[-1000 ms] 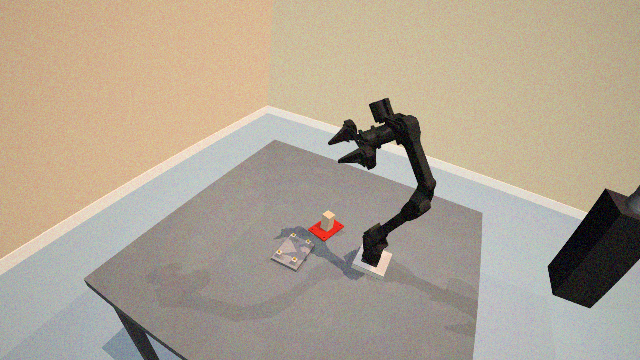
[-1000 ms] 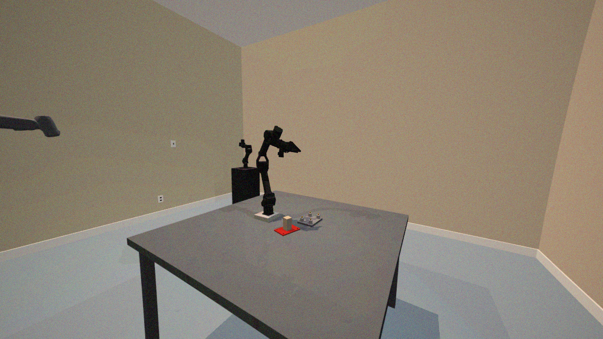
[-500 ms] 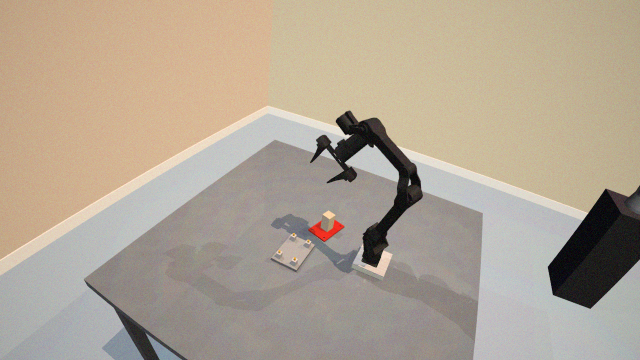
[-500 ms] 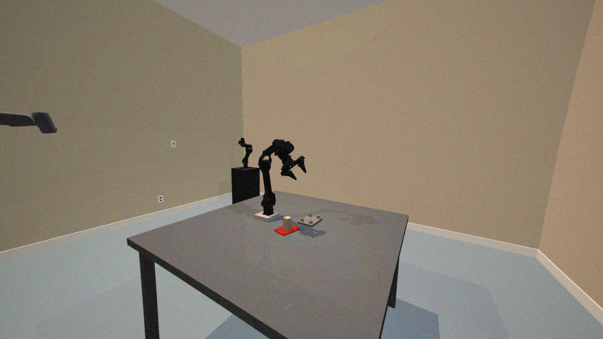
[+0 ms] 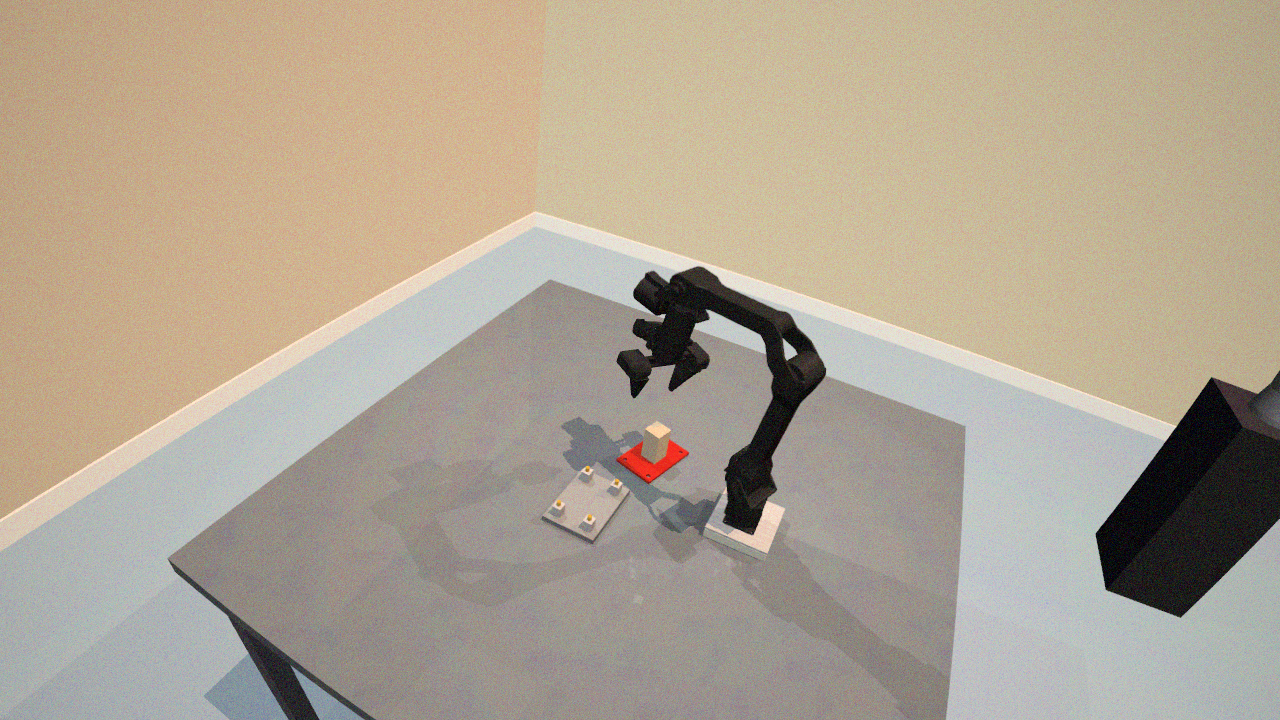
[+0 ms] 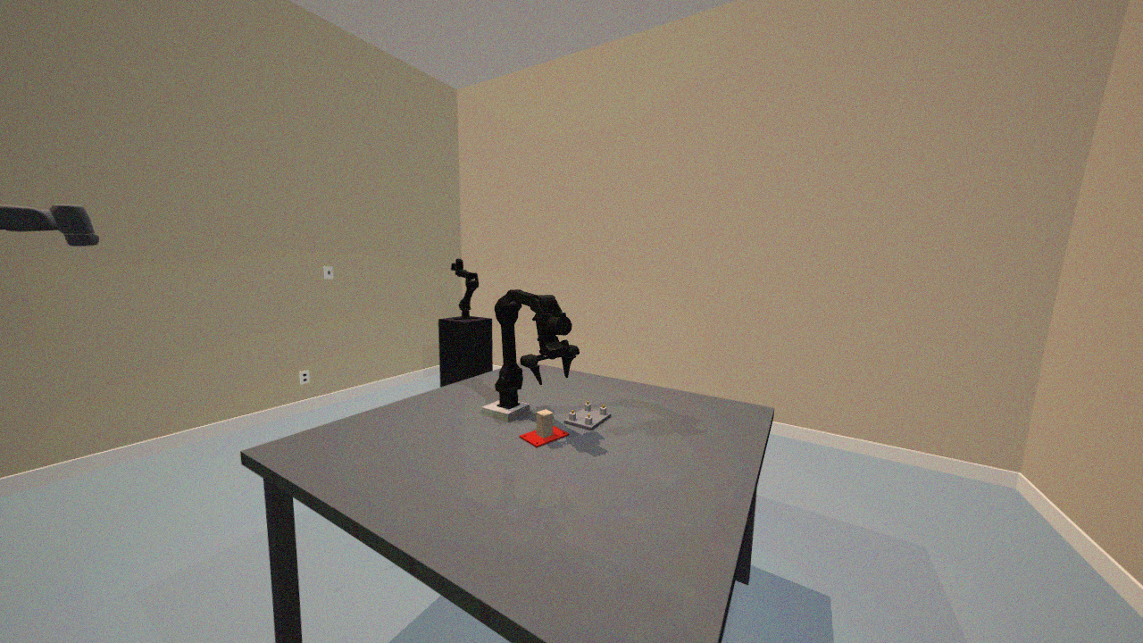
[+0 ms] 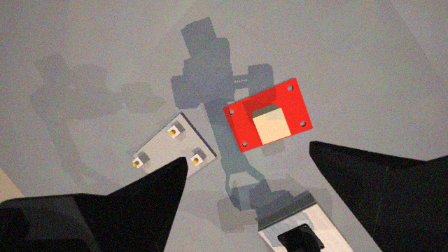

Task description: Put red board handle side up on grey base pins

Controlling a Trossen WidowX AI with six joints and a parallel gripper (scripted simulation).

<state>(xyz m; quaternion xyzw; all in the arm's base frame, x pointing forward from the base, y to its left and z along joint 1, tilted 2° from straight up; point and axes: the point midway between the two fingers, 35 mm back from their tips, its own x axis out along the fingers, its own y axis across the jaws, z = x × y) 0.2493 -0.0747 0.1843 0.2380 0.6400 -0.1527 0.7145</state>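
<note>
The red board is 2 cm behind my gripper tip, 2 cm to the right of it and 16 cm below it. Also, from my gripper tip: grey base: 3 cm ahead, 18 cm to the left, 18 cm below.
</note>
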